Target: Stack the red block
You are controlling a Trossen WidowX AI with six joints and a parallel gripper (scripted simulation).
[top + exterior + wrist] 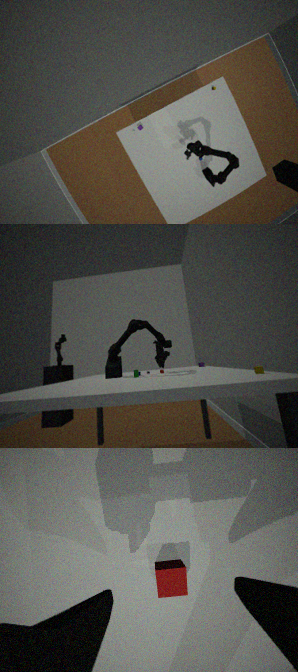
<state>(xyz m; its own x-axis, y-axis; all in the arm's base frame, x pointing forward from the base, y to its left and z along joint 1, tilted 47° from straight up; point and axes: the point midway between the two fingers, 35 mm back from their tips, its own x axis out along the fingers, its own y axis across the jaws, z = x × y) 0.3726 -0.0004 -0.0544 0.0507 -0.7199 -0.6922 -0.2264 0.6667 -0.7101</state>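
Right now the red block is 3 cm below my gripper tip. The rest, counted from my gripper tip: purple block: 41 cm ahead, 36 cm to the left, 2 cm below; then dark block: 12 cm behind, 8 cm to the left, 3 cm below; then blue block: 18 cm behind, 5 cm to the right, 3 cm below.
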